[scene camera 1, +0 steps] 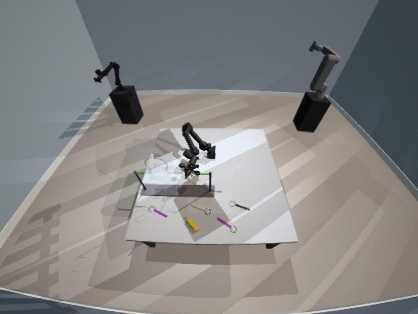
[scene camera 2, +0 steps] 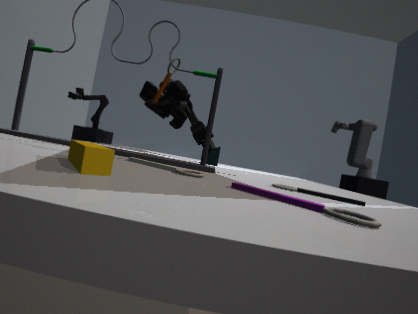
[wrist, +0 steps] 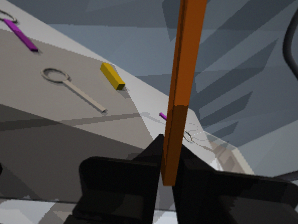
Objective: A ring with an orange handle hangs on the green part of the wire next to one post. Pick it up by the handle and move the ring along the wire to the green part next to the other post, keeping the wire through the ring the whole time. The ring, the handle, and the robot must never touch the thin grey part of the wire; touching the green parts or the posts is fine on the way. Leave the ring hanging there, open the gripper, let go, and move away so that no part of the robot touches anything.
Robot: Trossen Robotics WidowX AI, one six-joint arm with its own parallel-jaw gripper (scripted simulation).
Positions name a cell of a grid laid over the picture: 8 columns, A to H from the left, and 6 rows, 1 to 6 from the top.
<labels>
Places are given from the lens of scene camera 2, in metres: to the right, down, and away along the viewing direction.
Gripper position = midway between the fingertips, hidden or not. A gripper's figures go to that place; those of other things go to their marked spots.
my gripper (scene camera 2: C2): -0.19, -0.16, 0.56
yellow block (scene camera 2: B4): -0.12, 0.00, 0.18
purple-handled ring (scene camera 2: G5): 0.15, 0.06, 0.17
</labels>
